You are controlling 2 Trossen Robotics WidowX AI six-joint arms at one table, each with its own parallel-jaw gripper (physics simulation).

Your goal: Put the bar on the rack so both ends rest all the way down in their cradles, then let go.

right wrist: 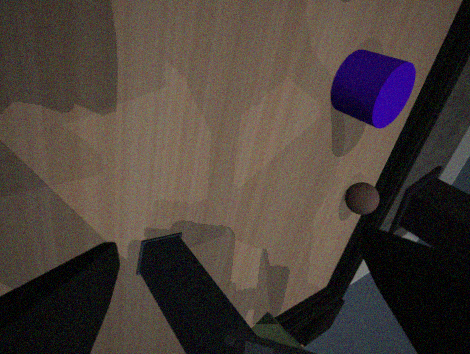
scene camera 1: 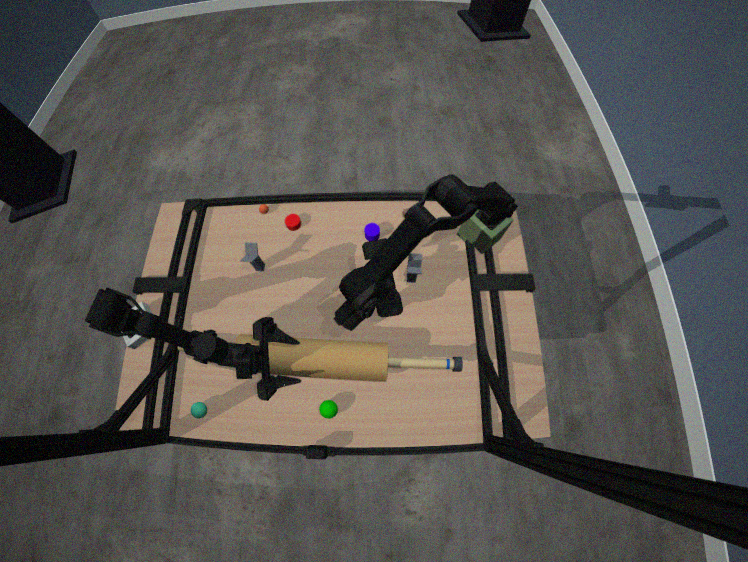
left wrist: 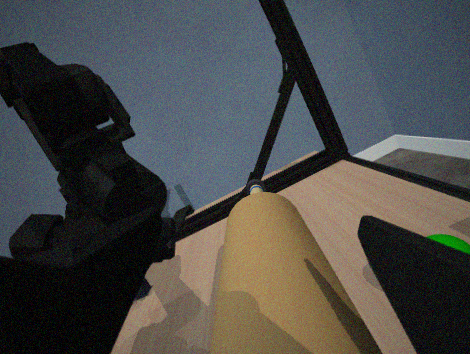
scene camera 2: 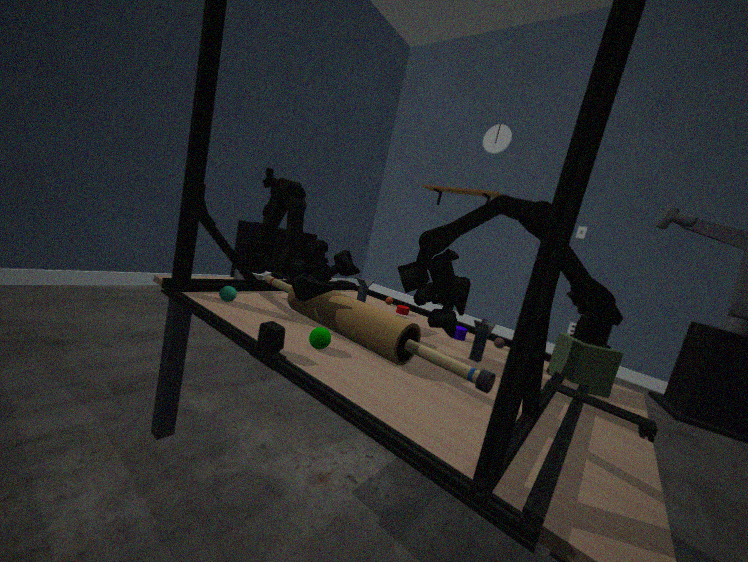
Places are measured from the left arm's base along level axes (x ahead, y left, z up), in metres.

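Where they show: left gripper, fingertip midpoint: [scene camera 1: 300, 362] [left wrist: 261, 221] [scene camera 2: 346, 279]; right gripper, fingertip midpoint: [right wrist: 242, 246] [scene camera 2: 457, 325]; left arm's base, origin of the base link: [scene camera 1: 134, 323] [scene camera 2: 254, 271]; right arm's base, origin of the base link: [scene camera 1: 490, 216] [scene camera 2: 589, 341].
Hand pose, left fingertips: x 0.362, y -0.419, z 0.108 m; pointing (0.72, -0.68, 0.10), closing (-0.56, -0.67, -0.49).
Observation:
Things, the pixels of their top centre, and the offset from my left fingertips. "spot": a spot on its surface instead.
- bar, surface spot: [left wrist: 265, 250] [scene camera 1: 328, 360] spot: 0.053 m ahead, 0.028 m right, 0.046 m down
- red cylinder, middle of its top: [scene camera 1: 292, 220] [scene camera 2: 403, 306] 0.208 m ahead, 0.396 m left, 0.118 m down
- orange ball, middle of its top: [scene camera 1: 262, 206] 0.160 m ahead, 0.499 m left, 0.112 m down
- purple cylinder, middle of its top: [right wrist: 394, 96] [scene camera 1: 372, 229] [scene camera 2: 460, 327] 0.372 m ahead, 0.212 m left, 0.108 m down
- brown ball, middle of its top: [right wrist: 376, 207] [scene camera 2: 500, 338] 0.499 m ahead, 0.197 m left, 0.111 m down
- green ball, middle of its top: [left wrist: 436, 240] [scene camera 2: 322, 327] [scene camera 1: 327, 409] 0.024 m back, 0.112 m right, 0.096 m down
- teal ball, middle of its top: [scene camera 1: 194, 410] [scene camera 2: 229, 286] 0.311 m back, 0.089 m left, 0.099 m down
The bar [scene camera 1: 338, 360] [scene camera 2: 356, 320] [left wrist: 265, 250], a thick tan cylinder with thin handles, lies on the table near its front. Its right end has a blue band and a dark cap; its left end is hidden under the left arm in scene camera 1. The rack is two separate grey cradles, the left one [scene camera 1: 252, 255] [scene camera 2: 362, 290] and the right one [scene camera 1: 414, 264] [scene camera 2: 479, 341] [right wrist: 180, 290], both unoccupied. My left gripper [scene camera 1: 298, 361] [left wrist: 261, 221] is open, its fingers to either side of the thick cylinder. My right gripper [right wrist: 242, 246] is open and empty near the right cradle.
A red cylinder [scene camera 1: 292, 221] [scene camera 2: 402, 310] and an orange ball [scene camera 1: 263, 209] lie at the back left. A purple cylinder [scene camera 1: 371, 231] [right wrist: 370, 89] and a brown ball [right wrist: 362, 198] lie near the back edge. A green ball [scene camera 1: 328, 409] [scene camera 2: 319, 337] and teal ball [scene camera 1: 198, 409] lie in front of the bar.

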